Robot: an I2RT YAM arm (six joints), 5 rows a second.
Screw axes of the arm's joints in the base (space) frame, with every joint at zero. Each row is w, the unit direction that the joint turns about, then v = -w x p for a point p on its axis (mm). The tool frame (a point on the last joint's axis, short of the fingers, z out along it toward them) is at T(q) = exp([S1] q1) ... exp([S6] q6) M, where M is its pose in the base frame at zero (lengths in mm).
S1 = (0, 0, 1, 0.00, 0.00, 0.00)
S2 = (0, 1, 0, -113.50, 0.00, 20.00)
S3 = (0, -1, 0, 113.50, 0.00, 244.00)
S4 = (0, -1, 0, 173.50, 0.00, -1.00)
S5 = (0, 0, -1, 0.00, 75.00, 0.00)
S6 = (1, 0, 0, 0.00, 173.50, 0.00)
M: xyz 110.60 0.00 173.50 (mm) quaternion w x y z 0.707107 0 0.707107 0
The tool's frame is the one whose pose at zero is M.
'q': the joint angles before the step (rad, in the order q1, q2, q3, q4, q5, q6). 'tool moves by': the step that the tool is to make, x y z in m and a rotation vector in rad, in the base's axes. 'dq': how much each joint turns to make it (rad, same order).
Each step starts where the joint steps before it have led.
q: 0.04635, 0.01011, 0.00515, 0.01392, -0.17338, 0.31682
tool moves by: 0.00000, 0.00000, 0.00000, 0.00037, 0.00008, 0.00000
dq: 0.00000, 0.00000, 0.00000, 0.00000, 0.00000, 0.00038
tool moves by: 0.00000, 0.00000, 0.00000, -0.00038, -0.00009, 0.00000
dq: 0.00000, 0.00000, 0.00000, 0.00001, -0.00001, -0.00039
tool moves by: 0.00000, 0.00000, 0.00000, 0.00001, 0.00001, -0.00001
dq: 0.00000, 0.00000, 0.00000, -0.00001, 0.00001, 0.00001
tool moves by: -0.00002, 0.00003, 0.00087, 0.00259, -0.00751, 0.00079
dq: 0.00006, -0.00005, -0.00001, 0.00798, -0.00070, 0.00228
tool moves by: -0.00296, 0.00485, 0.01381, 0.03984, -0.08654, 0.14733
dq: -0.00007, 0.00004, 0.01259, 0.08739, -0.14466, 0.04693
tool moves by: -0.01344, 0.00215, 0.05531, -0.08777, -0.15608, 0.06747
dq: 0.00002, 0.04122, 0.17394, -0.01141, -0.08313, -0.08699
